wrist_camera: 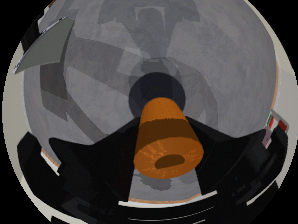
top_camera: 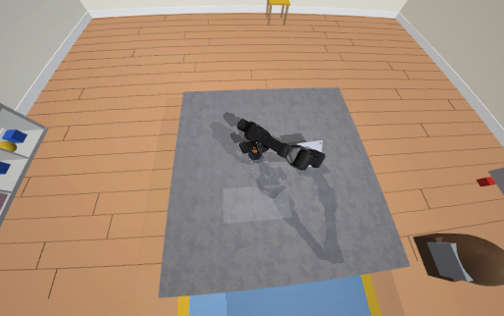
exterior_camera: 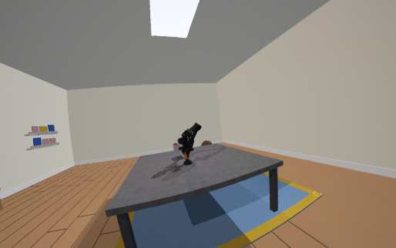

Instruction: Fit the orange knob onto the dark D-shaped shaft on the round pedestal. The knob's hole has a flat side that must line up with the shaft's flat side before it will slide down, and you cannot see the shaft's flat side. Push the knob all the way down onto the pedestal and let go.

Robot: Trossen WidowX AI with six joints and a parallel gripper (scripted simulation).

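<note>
The orange knob is 20 mm above my gripper tip. Round my gripper tip: dark round pedestal 40 mm below.
</note>
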